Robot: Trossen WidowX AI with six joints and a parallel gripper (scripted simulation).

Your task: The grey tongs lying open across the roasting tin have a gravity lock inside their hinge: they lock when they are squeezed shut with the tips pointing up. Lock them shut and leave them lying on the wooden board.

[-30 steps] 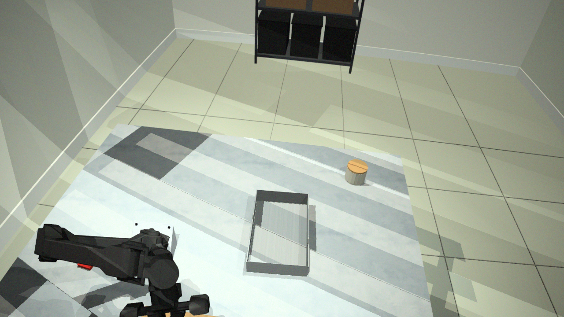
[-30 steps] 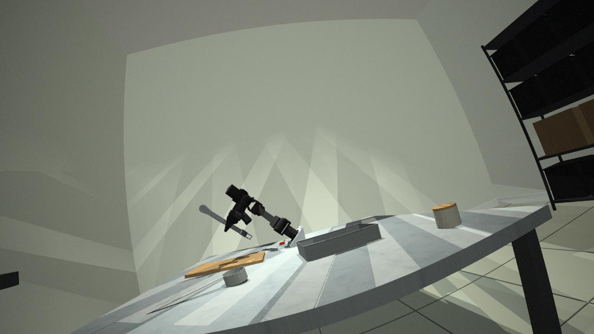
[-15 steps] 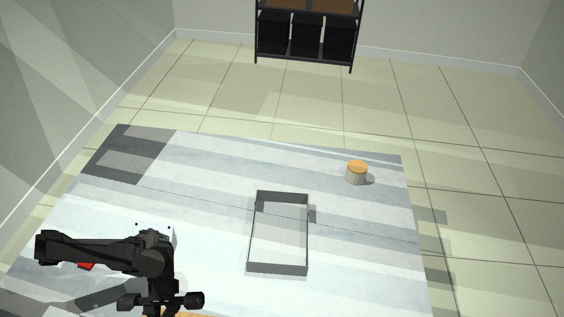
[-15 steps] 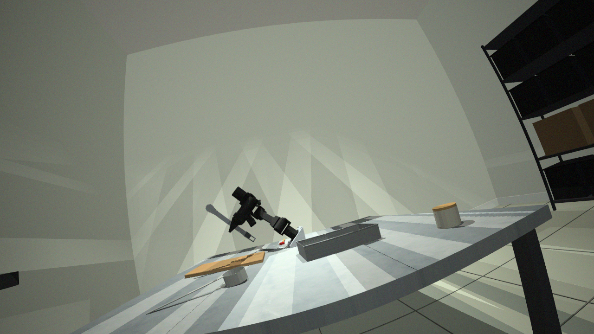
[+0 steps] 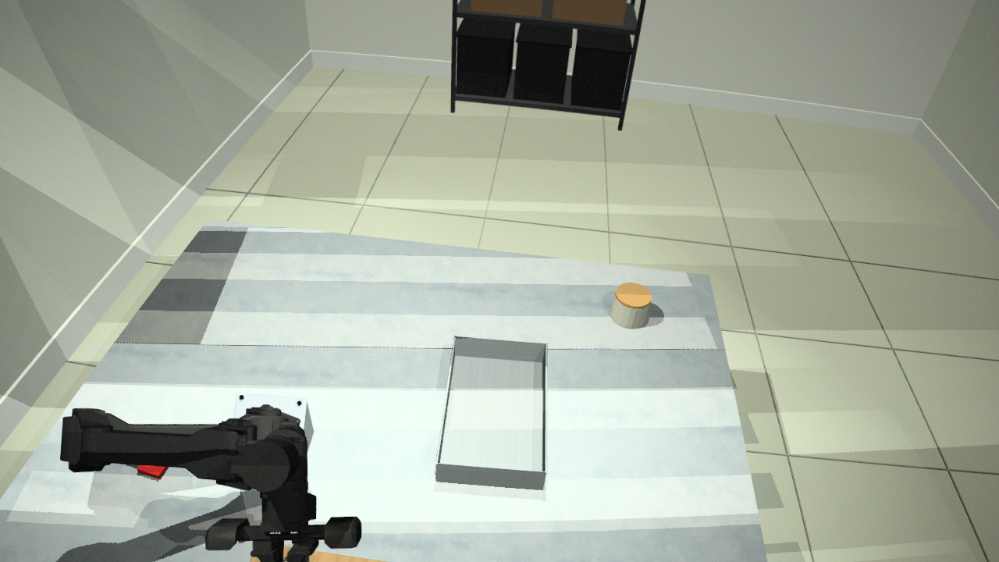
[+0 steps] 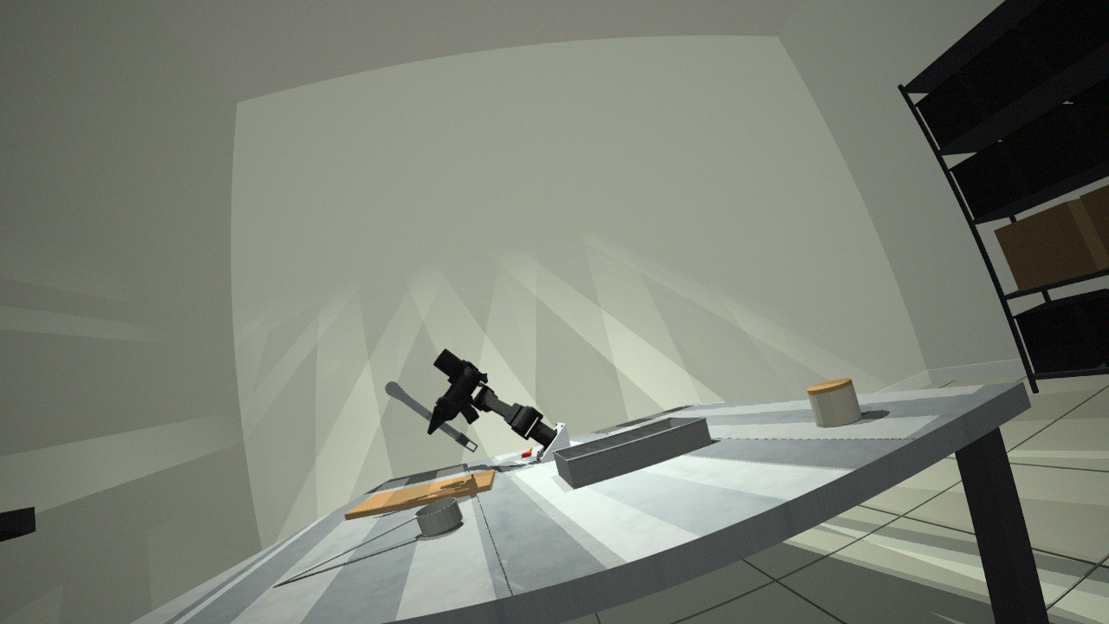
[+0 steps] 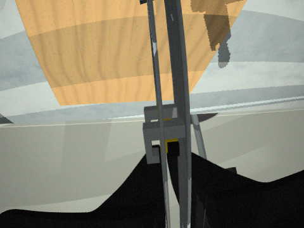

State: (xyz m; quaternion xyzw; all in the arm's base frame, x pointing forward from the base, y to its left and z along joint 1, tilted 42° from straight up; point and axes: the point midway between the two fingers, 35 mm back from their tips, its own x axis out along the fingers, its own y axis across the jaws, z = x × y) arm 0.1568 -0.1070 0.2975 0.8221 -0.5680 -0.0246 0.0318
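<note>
Now: gripper tip 15 cm above the wooden board, 4 cm to the left of it and 1 cm short of it. Round my gripper tip: yellow mark 5 cm to the left, 2 cm behind; roasting tin 48 cm to the left, 16 cm ahead, 13 cm below.
</note>
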